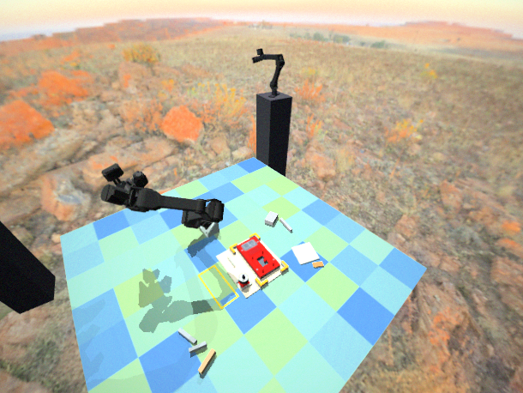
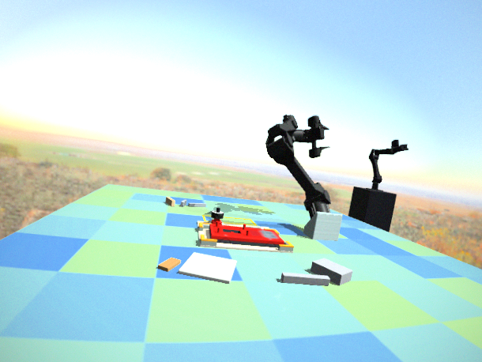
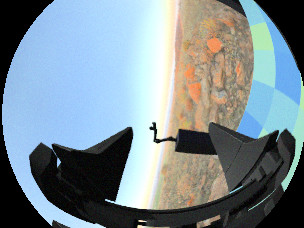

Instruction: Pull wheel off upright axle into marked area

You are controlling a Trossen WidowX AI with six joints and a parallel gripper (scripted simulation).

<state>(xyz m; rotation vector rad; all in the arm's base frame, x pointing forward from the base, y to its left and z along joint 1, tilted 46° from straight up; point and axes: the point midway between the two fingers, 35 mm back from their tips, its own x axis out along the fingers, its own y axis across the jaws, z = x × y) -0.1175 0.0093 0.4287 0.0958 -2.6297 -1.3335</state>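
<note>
My gripper tip is now 48 cm short of the black wheel, 35 cm above it and 31 cm to the right of it. The rest, counted from my gripper tip: white fixture plate 41 cm ahead, 40 cm to the left, 37 cm below; wooden bar 67 cm ahead, 37 cm below, 7 cm to the left.
</note>
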